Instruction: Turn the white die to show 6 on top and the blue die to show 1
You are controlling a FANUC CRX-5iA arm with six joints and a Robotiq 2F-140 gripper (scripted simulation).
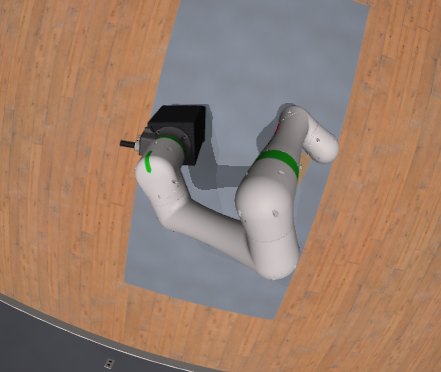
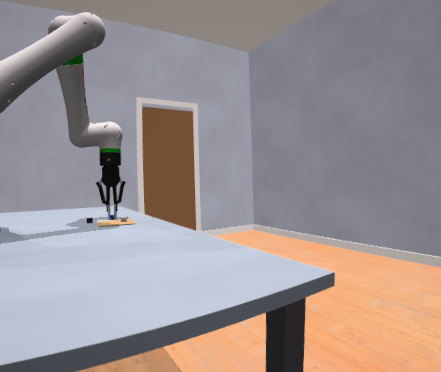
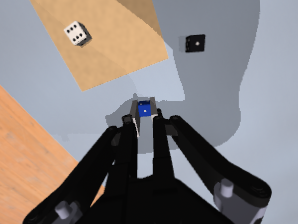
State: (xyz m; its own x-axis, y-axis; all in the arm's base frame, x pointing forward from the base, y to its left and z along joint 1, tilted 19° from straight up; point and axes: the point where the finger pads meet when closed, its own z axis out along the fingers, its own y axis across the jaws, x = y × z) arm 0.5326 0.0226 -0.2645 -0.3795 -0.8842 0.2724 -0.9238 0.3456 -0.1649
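Now: hand 1 cm past the tan mat, 13 cm to the left of it and 3 cm above it. From my hand the other things lie so: blue die 2 cm below; black die 11 cm behind, 4 cm to the right, 2 cm below; white die 2 cm ahead, 13 cm to the right, 2 cm below.
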